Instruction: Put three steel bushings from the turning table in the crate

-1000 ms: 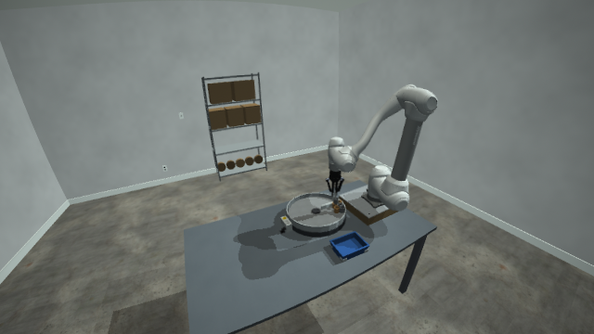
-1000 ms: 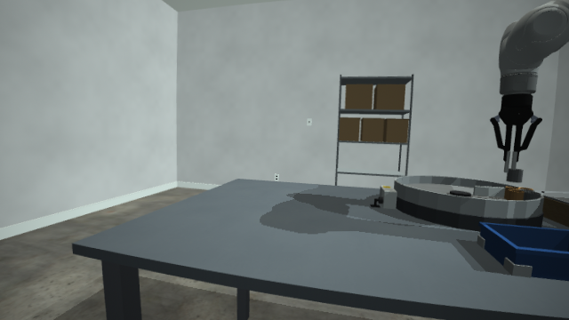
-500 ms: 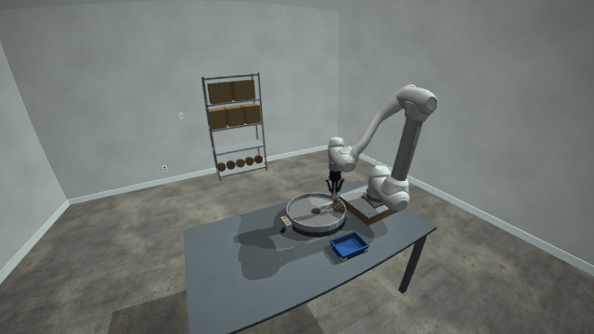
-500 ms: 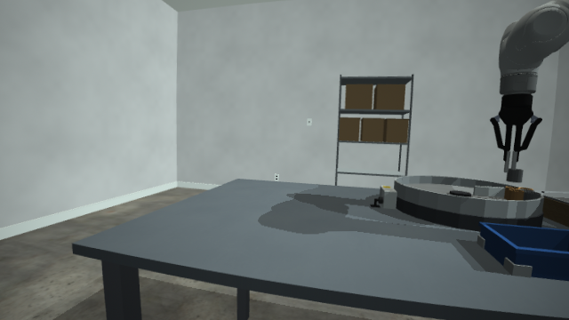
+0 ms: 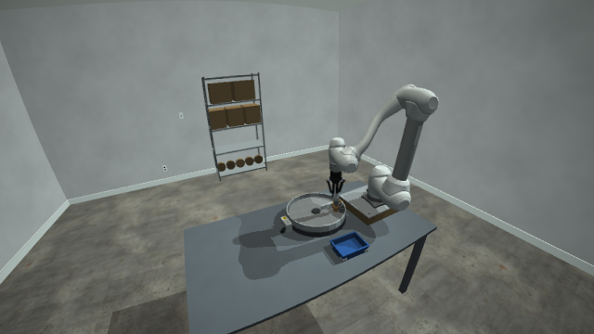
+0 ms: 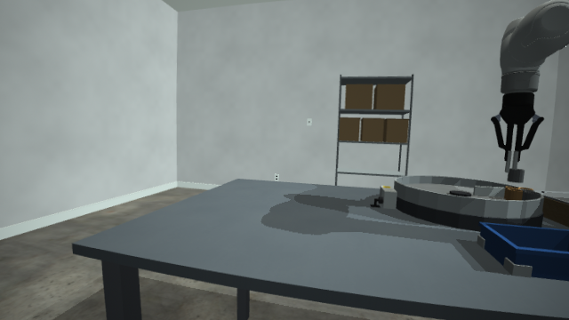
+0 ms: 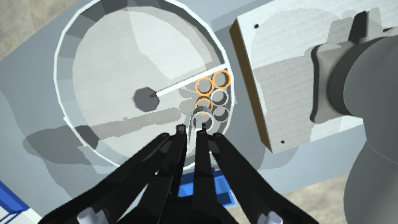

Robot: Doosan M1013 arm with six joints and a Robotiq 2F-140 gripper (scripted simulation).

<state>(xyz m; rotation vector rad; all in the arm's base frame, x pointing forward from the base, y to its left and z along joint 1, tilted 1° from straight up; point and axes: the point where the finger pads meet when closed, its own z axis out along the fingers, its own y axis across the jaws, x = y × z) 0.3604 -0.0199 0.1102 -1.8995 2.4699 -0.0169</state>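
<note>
The blue crate lies 32 cm to the left of my hand, 15 cm below it and 6 cm ahead of it. Also, from my hand: turning table 12 cm below, 12 cm ahead, 5 cm to the right.
</note>
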